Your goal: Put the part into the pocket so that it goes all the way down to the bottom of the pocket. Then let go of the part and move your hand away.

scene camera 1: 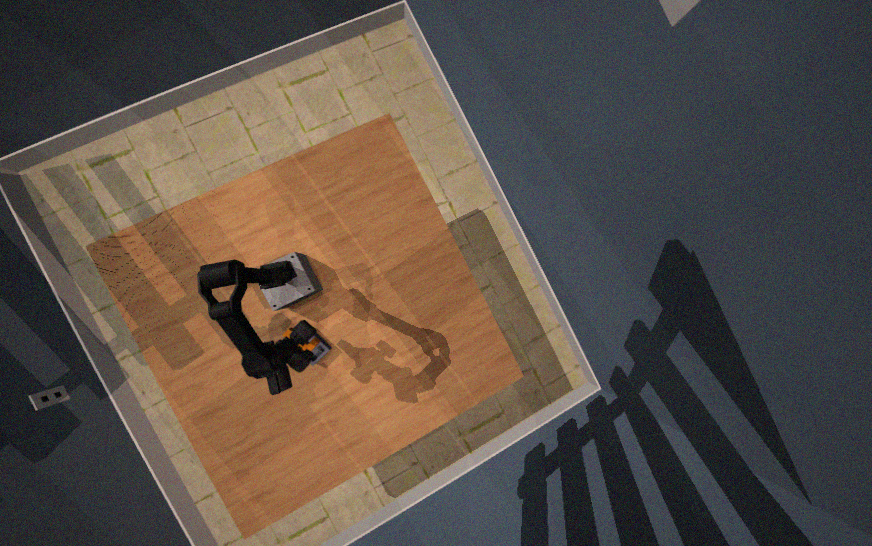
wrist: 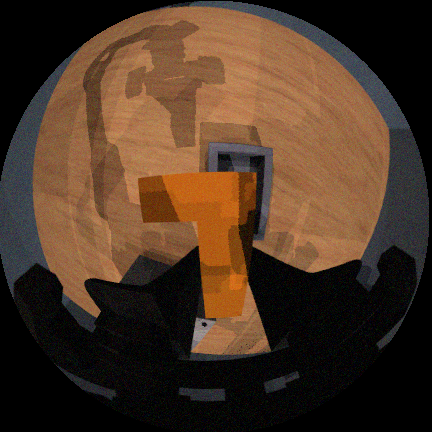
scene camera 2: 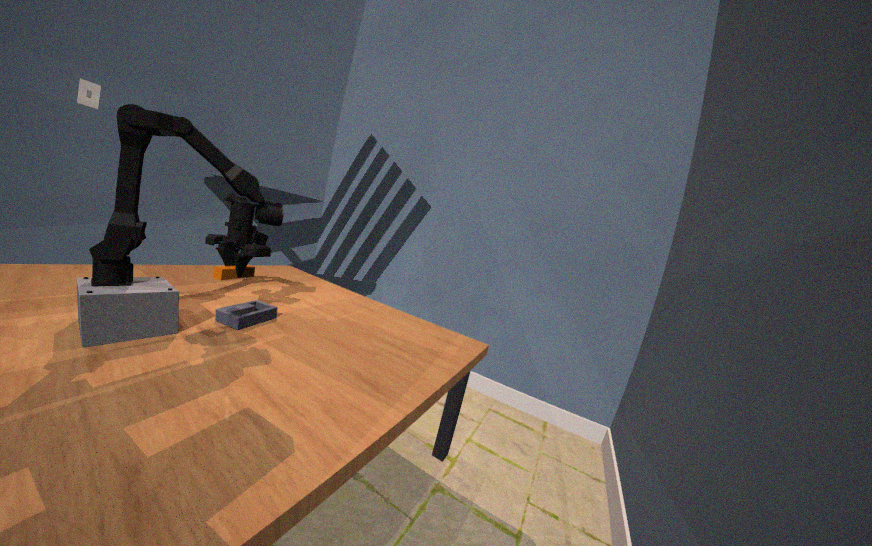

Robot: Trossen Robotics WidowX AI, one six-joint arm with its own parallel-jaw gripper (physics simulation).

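Places are measured from the arm's base along level axes (x up, y right, z ahead), in millimetres.
Where they show: gripper, fingertip midpoint: (scene camera 1: 299,340) (wrist: 221,249) (scene camera 2: 234,275); arm's base at its link origin: (scene camera 1: 285,272) (scene camera 2: 111,282).
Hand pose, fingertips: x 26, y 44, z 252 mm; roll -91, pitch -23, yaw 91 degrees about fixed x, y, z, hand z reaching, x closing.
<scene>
Things, the pixels of their top centre, and the offset from my fingertips. Level surfaces: height alone.
- orange part at its top centre: (wrist: 199,271) (scene camera 2: 231,265) (scene camera 1: 300,339) dx +25, dy -14, dz -5 mm
- blue-grey pocket block at its top centre: (wrist: 240,194) (scene camera 2: 248,307) (scene camera 1: 308,346) dx -95, dy +20, dz +37 mm
- wooden table at its surface level: dx -131 mm
The orange part (scene camera 1: 310,347) (scene camera 2: 223,273) (wrist: 217,200) is L-shaped, with a long bar and a short arm pointing left in the wrist view. My gripper (scene camera 1: 301,344) (scene camera 2: 233,268) (wrist: 221,249) is shut on its long bar. The part is held above the table, with a gap between it and the blue-grey pocket block (scene camera 1: 326,347) (scene camera 2: 231,320) (wrist: 268,195) in scene camera 2. In the wrist view the part covers the block's lower left, while its top and right walls show. Much of the pocket's opening is hidden, so its full outline cannot be told.
The arm's grey base box (scene camera 1: 286,297) (scene camera 2: 128,318) (wrist: 201,332) stands on the wooden table (scene camera 1: 360,186) (scene camera 2: 360,366) (wrist: 320,125), near the pocket block. Shadows of the arm lie across the table. The table's edge and a leg (scene camera 2: 453,414) show in scene camera 2.
</scene>
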